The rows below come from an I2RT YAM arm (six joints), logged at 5 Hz.
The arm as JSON. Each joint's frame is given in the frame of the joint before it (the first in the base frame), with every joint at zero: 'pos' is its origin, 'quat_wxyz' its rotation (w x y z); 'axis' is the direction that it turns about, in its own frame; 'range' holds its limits. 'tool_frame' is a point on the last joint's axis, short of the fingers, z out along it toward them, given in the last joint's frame.
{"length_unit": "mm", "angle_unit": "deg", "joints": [
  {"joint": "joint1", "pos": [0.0, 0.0, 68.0], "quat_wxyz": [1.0, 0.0, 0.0, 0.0], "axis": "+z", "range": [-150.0, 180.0]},
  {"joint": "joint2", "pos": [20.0, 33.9, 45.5], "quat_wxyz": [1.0, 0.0, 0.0, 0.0], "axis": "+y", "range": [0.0, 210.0]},
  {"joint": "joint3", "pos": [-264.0, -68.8, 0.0], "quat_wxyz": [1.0, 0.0, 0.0, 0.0], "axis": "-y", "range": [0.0, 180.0]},
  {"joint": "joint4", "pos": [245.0, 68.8, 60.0], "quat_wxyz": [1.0, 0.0, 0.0, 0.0], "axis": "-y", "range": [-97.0, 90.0]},
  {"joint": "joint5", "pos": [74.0, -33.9, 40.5], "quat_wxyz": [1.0, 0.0, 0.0, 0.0], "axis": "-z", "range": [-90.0, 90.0]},
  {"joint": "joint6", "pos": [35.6, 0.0, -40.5], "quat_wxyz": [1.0, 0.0, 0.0, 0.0], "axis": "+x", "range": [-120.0, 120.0]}
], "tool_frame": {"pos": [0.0, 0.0, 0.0], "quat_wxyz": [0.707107, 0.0, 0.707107, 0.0]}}
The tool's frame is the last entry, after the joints.
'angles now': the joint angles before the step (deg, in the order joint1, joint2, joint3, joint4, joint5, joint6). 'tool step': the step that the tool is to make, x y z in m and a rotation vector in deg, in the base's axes. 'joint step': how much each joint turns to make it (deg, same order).
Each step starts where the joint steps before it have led.
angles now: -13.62, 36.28, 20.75, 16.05, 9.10, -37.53
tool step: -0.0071, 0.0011, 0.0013, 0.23, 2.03, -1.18
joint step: 0.05, -2.66, 0.78, -5.42, 1.24, -0.25
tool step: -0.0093, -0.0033, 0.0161, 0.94, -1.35, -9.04
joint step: 0.01, -2.08, 3.11, -4.47, 9.02, 1.45
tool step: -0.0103, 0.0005, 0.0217, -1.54, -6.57, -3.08
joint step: -0.07, -2.51, 1.87, 2.40, 3.00, -0.10
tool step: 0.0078, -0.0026, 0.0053, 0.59, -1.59, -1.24
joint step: 0.04, 3.06, 1.03, 3.09, 1.38, 0.86
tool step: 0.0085, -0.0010, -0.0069, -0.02, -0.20, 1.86
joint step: -0.01, 2.37, -1.35, 3.81, -1.86, 0.28
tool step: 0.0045, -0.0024, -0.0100, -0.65, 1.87, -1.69
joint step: -0.17, 1.55, -1.56, 1.97, 1.39, -1.35
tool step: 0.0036, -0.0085, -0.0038, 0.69, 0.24, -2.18
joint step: -2.54, 2.12, -0.23, 1.67, -0.30, 0.69
